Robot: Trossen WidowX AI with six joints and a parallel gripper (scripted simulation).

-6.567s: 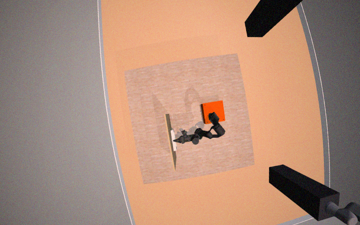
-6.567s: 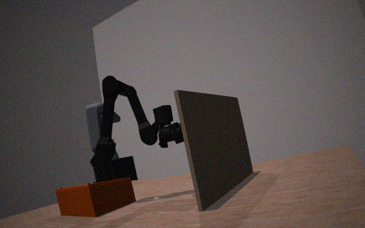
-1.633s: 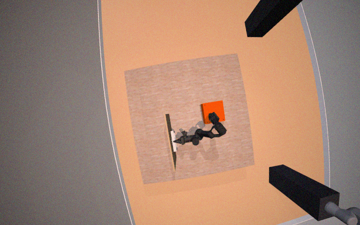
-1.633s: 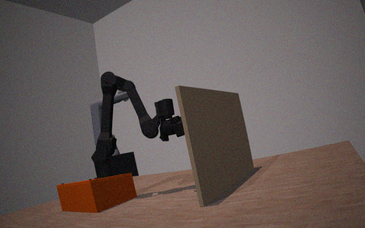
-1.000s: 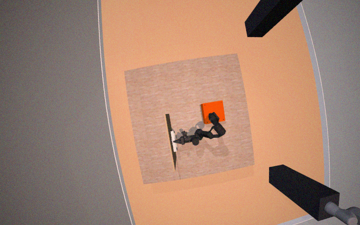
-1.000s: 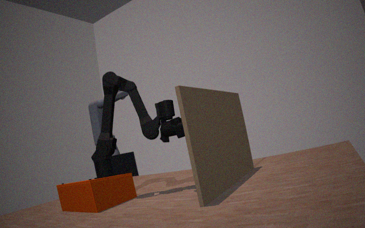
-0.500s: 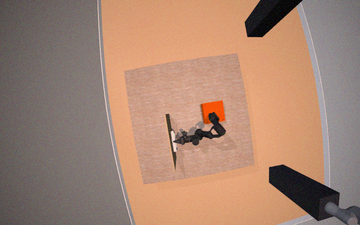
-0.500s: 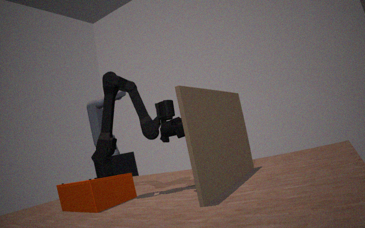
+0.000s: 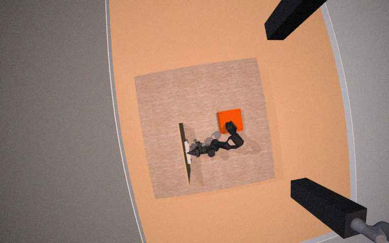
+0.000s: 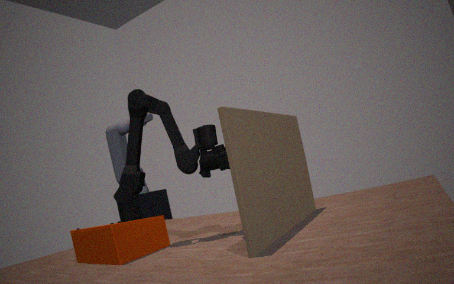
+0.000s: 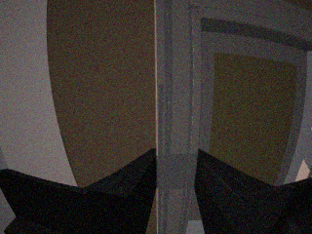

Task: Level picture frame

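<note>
The picture frame lies 5 cm below my gripper tip. The rest, counted from my gripper tip: wall panel (7 cm below, 2 cm ahead, 1 cm to the right).
</note>
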